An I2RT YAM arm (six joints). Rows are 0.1 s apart.
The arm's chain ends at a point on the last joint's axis. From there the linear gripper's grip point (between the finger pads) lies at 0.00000 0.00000 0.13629 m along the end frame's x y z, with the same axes.
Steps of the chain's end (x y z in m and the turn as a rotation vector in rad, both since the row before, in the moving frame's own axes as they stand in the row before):
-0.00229, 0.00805, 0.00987, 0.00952, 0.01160, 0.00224
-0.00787, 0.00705, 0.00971, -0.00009, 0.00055, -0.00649
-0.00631, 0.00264, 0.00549, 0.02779, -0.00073, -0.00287
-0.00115, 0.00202, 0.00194, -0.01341, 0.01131, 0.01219
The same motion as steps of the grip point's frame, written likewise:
-0.00071, 0.00675, 0.00985, 0.00952, 0.01160, 0.00224
-0.00780, 0.00706, 0.00971, -0.00009, 0.00055, -0.00649
-0.00641, -0.00115, 0.00544, 0.02779, -0.00073, -0.00287
0.00038, 0.00386, 0.00192, -0.01341, 0.01131, 0.01219

